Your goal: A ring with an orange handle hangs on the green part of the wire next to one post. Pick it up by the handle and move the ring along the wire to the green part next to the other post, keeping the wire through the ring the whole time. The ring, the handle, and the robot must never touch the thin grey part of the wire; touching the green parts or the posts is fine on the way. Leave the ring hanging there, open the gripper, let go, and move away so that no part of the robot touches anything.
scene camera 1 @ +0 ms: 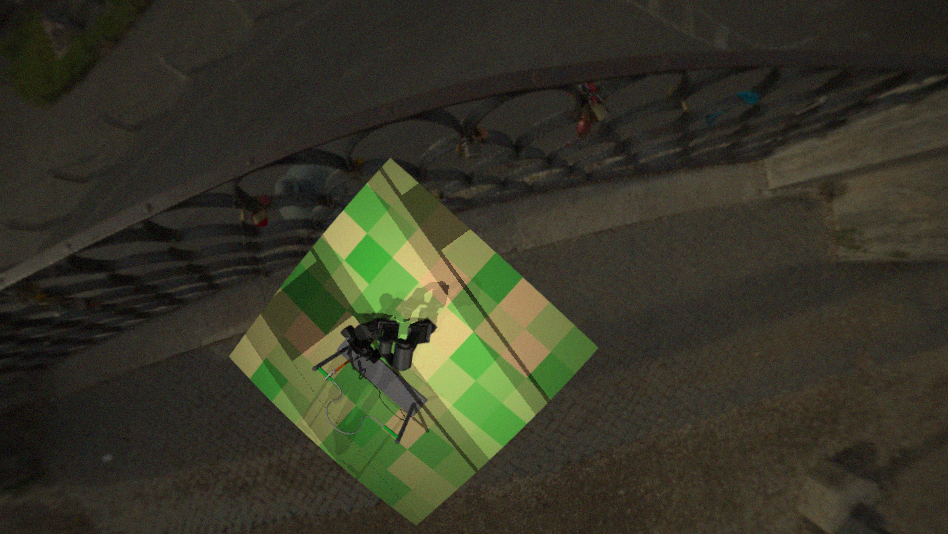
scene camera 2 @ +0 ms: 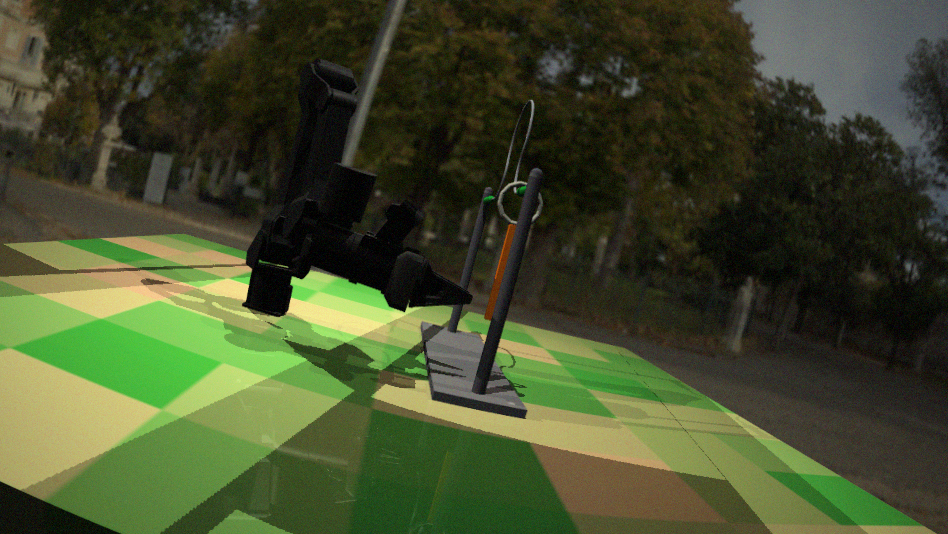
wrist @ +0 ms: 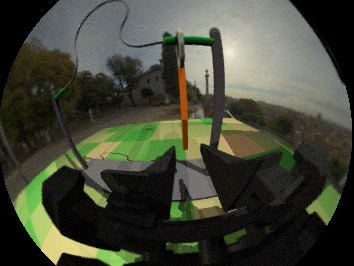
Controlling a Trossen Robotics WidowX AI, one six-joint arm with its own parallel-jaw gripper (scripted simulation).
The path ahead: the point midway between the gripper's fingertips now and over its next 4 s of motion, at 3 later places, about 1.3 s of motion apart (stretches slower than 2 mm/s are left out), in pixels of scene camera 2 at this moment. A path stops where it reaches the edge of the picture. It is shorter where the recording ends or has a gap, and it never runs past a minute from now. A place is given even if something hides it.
My gripper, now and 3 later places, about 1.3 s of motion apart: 469, 297; 514, 313; 524, 302; 518, 297
